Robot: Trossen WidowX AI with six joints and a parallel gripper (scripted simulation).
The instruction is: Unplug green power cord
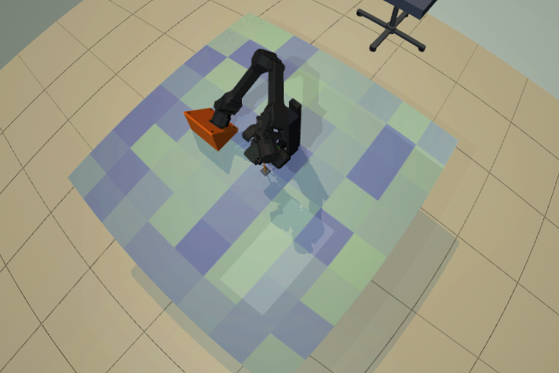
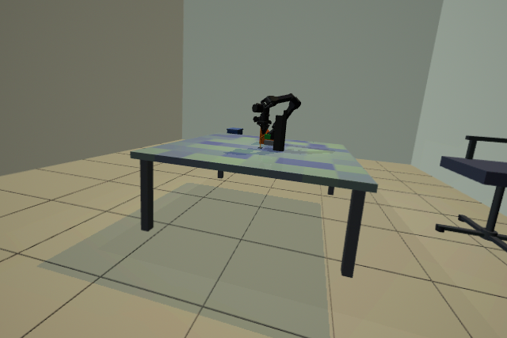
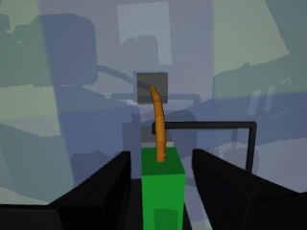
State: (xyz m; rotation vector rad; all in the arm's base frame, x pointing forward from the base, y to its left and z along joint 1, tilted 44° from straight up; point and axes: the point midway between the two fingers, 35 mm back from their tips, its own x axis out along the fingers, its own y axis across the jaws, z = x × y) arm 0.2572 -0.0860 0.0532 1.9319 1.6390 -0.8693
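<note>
Right now my gripper tip is 5 cm to the right of the green plug and 1 cm above it.
</note>
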